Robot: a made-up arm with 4 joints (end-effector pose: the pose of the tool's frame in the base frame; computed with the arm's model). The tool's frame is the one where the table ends. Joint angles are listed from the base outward.
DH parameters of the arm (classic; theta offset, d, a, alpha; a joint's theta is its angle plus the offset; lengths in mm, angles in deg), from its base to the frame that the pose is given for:
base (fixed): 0 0 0 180
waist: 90 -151.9 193.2 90
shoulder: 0 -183.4 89.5 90
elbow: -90 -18.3 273.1 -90
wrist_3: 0 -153.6 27.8 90
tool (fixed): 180 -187.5 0 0
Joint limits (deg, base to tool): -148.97..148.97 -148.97..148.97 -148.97..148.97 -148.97..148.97
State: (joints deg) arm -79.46 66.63 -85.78 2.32
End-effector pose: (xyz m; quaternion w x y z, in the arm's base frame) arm -0.0897 -0.0360 0.2666 0.8452 0.0696 0.5277 -0.0475
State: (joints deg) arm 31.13 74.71 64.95 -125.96
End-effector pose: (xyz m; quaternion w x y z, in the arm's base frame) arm -0.6349 -0.0926 -0.1986 0.7474 -0.0217 0.4725 0.4664
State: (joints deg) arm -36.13 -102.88 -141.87 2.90
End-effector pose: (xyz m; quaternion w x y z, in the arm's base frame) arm 0.3425 -0.2306 0.2277 0.3564 -0.0262 -0.7911 -0.4965
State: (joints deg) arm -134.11 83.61 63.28 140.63
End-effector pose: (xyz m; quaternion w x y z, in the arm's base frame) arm 0.4923 -0.0524 0.0260 0.3258 0.8768 0.2362 -0.2633
